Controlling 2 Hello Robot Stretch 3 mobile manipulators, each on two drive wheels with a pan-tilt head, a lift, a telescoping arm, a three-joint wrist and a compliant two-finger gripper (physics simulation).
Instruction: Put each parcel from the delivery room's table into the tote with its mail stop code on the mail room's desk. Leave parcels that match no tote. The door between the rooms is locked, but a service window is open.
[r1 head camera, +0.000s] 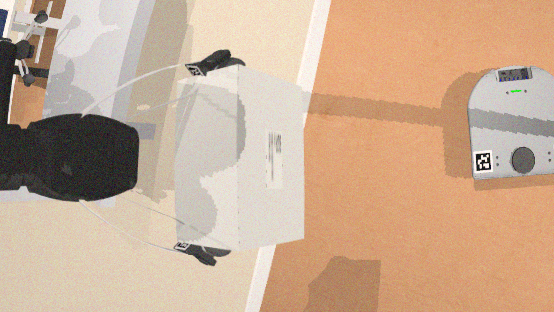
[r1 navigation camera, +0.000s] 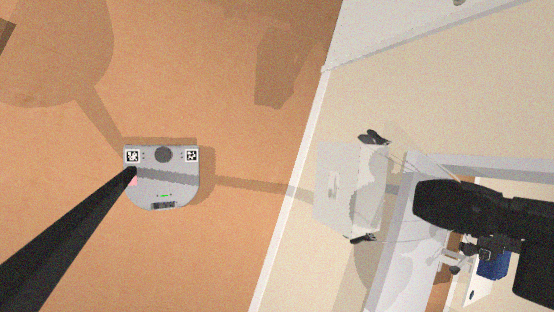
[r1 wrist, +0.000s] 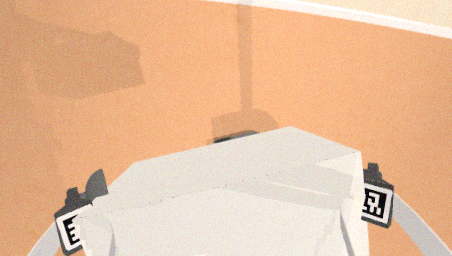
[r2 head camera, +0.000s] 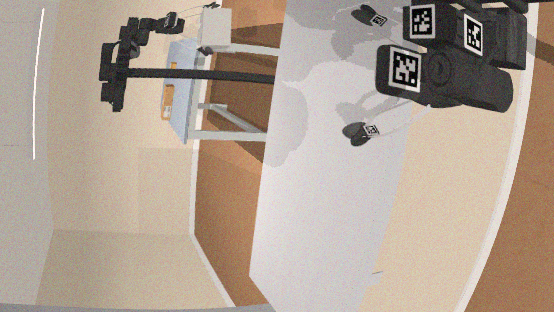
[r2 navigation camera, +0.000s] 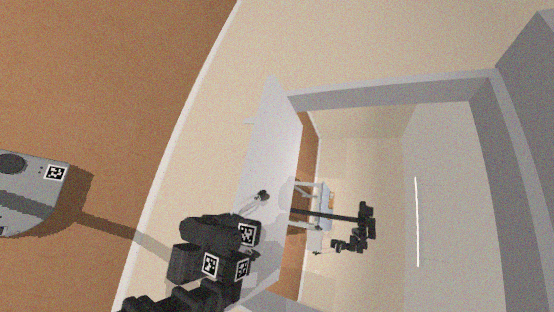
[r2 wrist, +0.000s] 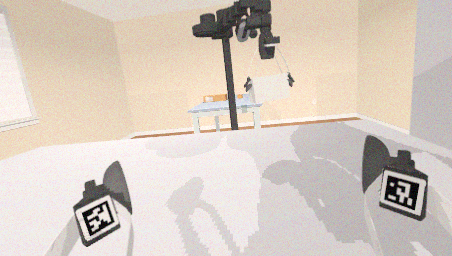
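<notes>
A white box-shaped parcel (r1 head camera: 270, 110) (r1 navigation camera: 334, 165) (r1 wrist: 240, 170) (r2 head camera: 217, 27) (r2 wrist: 270, 88) with a printed label hangs in r1's gripper (r1 head camera: 212, 157) (r1 navigation camera: 367, 187) (r1 wrist: 227, 200), whose fingers press its two sides. It is held in the air in front of the service window's white sill (r1 head camera: 95, 55) (r1 navigation camera: 410, 260) (r2 head camera: 320, 210) (r2 navigation camera: 270, 150). r2's gripper (r2 head camera: 364, 75) (r2 navigation camera: 261, 225) (r2 wrist: 247, 185) is open over the sill from the other side, with nothing between its fingers. The label's code is too small to read. Orange parcels (r2 head camera: 168, 102) (r2 navigation camera: 331, 200) (r2 wrist: 215, 98) lie on the delivery room's pale blue table (r2 head camera: 182, 100) (r2 wrist: 200, 108).
r1's wheeled base (r1 head camera: 505, 120) (r1 navigation camera: 162, 180) stands back from the wall on the orange floor. r2's base (r2 navigation camera: 30, 195) shows in its navigation camera. The window's grey frame (r2 navigation camera: 390, 90) bounds the opening. A dark blue object (r1 navigation camera: 492, 265) shows beyond the window. r1's mast (r2 wrist: 230, 85) rises before the table.
</notes>
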